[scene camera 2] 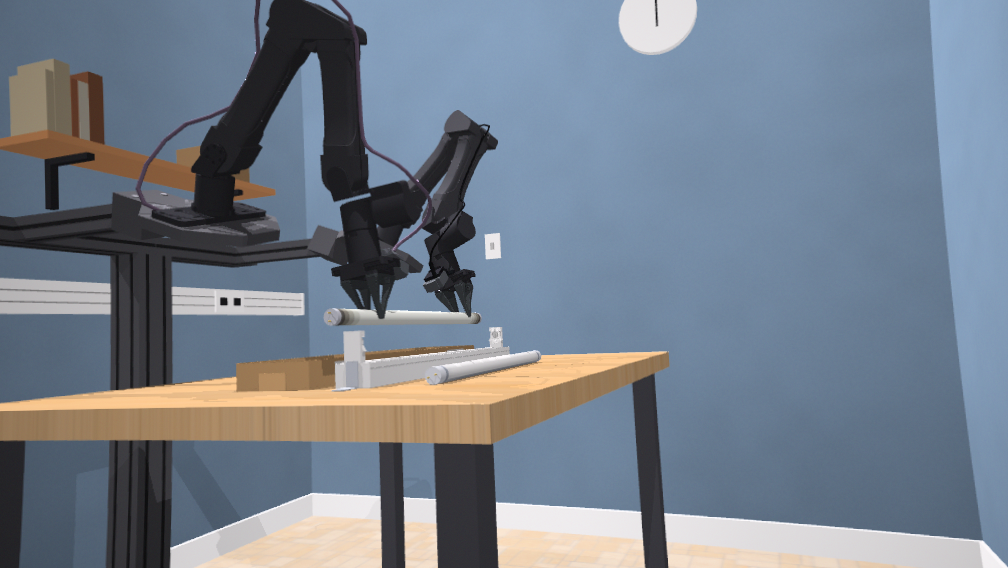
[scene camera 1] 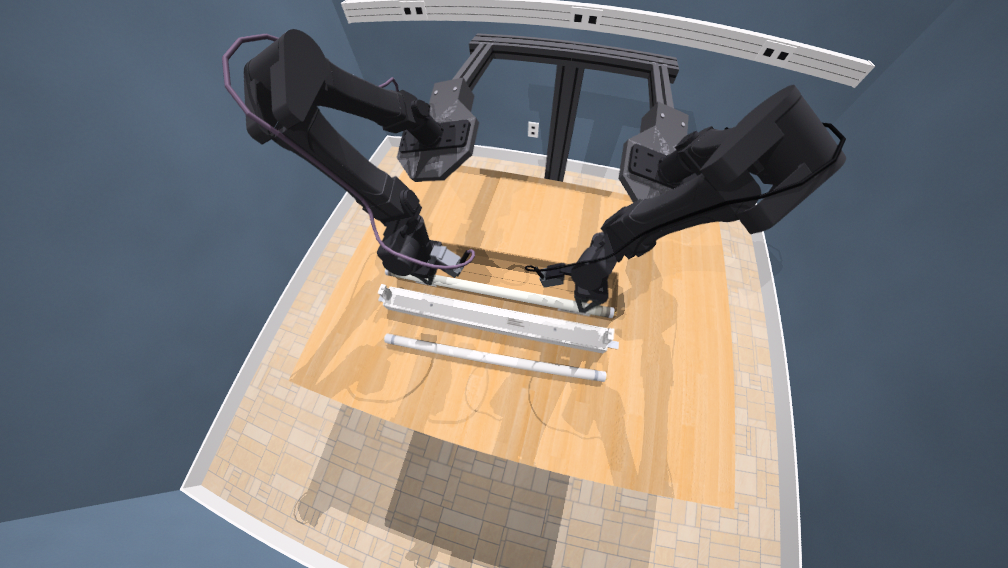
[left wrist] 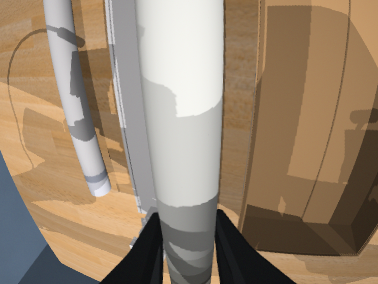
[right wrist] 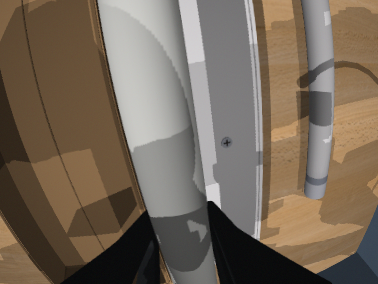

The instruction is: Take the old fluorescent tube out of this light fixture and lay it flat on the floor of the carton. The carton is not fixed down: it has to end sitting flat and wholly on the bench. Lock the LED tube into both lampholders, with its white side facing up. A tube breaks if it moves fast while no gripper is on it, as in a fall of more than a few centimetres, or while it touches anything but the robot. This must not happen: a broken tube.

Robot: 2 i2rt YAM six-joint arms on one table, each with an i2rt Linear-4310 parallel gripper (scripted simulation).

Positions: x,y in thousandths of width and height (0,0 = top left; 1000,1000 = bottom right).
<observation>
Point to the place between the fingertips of my right gripper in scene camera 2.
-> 372,564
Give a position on a brown carton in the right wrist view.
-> At 194,706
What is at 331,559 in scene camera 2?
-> An old fluorescent tube.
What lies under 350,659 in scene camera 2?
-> A light fixture.
</observation>
